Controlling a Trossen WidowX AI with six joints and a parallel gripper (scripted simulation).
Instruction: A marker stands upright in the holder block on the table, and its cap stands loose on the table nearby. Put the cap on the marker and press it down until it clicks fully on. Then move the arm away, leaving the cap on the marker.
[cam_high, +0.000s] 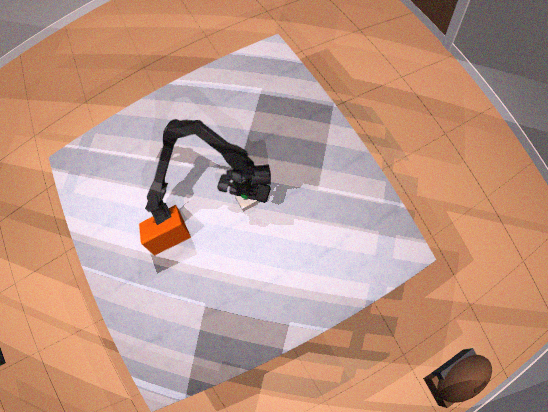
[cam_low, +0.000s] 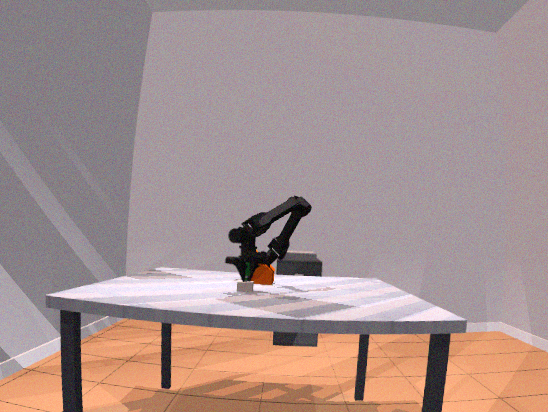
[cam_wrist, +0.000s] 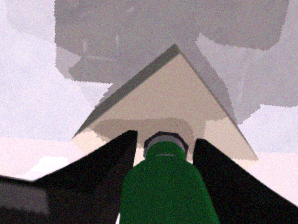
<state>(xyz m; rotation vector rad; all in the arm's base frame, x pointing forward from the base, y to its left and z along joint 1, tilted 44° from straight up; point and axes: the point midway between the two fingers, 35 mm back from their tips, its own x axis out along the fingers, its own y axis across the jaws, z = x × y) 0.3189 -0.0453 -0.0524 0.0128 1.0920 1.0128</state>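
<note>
Right now my gripper tip is 2 cm above the holder block. Also, from my gripper tip: green marker cap (5 cm above).
</note>
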